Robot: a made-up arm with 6 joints.
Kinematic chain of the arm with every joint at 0, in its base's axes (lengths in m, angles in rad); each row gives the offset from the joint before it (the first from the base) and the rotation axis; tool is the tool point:
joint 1: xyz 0 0 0.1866 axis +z
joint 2: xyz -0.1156 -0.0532 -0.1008 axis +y
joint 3: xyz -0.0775 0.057 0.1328 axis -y
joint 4: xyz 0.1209 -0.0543 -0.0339 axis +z
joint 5: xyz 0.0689 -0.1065 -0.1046 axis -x
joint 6: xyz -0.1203 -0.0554 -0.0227 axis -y
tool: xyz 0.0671 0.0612 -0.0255
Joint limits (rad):
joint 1: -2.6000..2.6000
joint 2: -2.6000..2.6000
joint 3: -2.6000..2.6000
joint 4: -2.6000..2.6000
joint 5: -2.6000..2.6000
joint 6: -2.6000..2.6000
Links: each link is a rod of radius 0.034 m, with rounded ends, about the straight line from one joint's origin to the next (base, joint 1, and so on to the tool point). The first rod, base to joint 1, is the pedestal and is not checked.
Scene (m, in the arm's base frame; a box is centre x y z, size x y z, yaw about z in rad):
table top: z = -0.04
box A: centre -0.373 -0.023 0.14 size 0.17 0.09 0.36 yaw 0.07
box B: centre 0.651 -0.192 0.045 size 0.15 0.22 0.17 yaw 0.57
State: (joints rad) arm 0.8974 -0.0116 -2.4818 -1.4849 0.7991 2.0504
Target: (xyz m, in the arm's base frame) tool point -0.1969 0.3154 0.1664
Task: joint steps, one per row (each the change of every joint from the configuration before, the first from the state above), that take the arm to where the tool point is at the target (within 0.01 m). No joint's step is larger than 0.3 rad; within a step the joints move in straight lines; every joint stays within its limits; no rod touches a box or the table.
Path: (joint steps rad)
1: -0.2486 0.2143 -0.0064 -0.0494 -0.0114 0.1099
2: -0.2487 0.2144 -0.0065 -0.0495 -0.0114 0.1099
3: -0.2486 0.2143 -0.0064 -0.0494 -0.0114 0.1100
4: -0.2487 0.2144 -0.0064 -0.0495 -0.0114 0.1099
5: -0.2486 0.2143 -0.0065 -0.0494 -0.0114 0.1099
6: -0.1068 -0.2814 0.0303 -0.0234 0.0141 -0.0416
7: -0.1068 -0.2814 0.0303 -0.0234 0.0140 -0.0416
8: -0.1068 -0.2813 0.0303 -0.0234 0.0141 -0.0415
9: -0.1067 -0.2814 0.0303 -0.0234 0.0141 -0.0416
10: -0.1068 -0.2814 0.0303 -0.0234 0.0141 -0.0416

